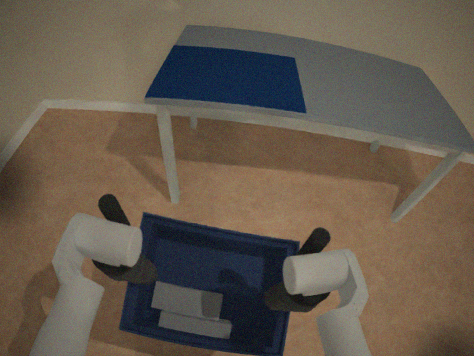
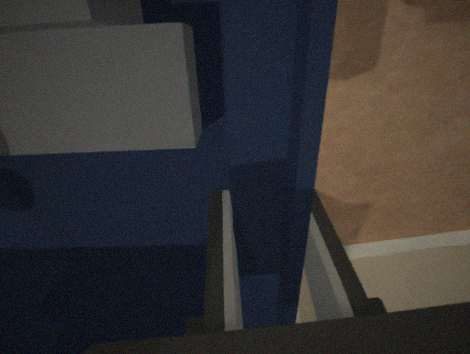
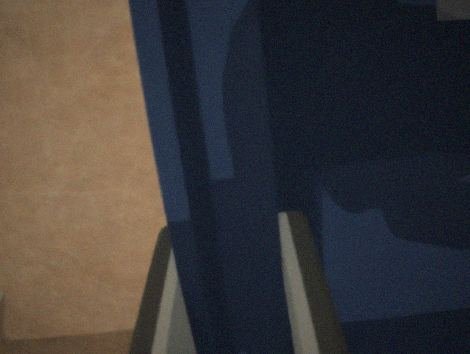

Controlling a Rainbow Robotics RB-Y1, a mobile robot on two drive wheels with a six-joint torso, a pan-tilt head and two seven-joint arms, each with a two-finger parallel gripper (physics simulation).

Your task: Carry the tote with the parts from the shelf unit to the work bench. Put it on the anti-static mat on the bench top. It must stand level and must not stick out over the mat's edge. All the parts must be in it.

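Places are measured from the robot's base along level axes (x ahead, y left, z up), in metres.
Where they show: left gripper, fingertip midpoint: [image 2: 260, 199]; right gripper, fingertip midpoint: [image 1: 283, 306] [image 3: 234, 239].
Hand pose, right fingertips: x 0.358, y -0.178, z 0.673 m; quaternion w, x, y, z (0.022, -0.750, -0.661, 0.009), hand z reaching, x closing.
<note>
After its pixels a point has its place.
The blue tote [image 1: 240, 270] {x 0.479, y -0.078, z 0.604 m} [image 2: 260, 100] {x 0.364, y 0.195, z 0.695 m} [image 3: 250, 250] {x 0.354, y -0.172, z 0.683 m} is held in front of the robot, above the floor, short of the bench. Two grey block-shaped parts lie in it: one part [image 1: 180, 298] {x 0.384, y 0.086, z 0.620 m} [image 2: 100, 90] {x 0.379, y 0.107, z 0.619 m} and a narrower part [image 1: 192, 325] {x 0.311, y 0.050, z 0.632 m} beside it. My left gripper [image 2: 260, 199] {x 0.415, y 0.191, z 0.695 m} is shut on the tote's left side wall, one finger inside and one outside. My right gripper [image 3: 234, 239] {x 0.358, y -0.178, z 0.673 m} is shut on the opposite side wall in the same way. The blue anti-static mat [image 1: 230, 77] {x 1.198, y -0.031, z 0.766 m} lies on the left part of the grey bench top [image 1: 370, 90] {x 1.250, y -0.693, z 0.764 m}.
The bench stands beyond the tote, with a front left leg [image 1: 169, 155] {x 1.059, y 0.222, z 0.423 m} and a front right leg [image 1: 425, 187] {x 0.973, y -1.166, z 0.393 m}. The brown floor [image 1: 280, 185] {x 1.230, y -0.402, z 0.002 m} shows between the tote and the bench. A pale skirting strip [image 1: 100, 105] {x 1.901, y 0.987, z 0.054 m} runs along the wall behind.
</note>
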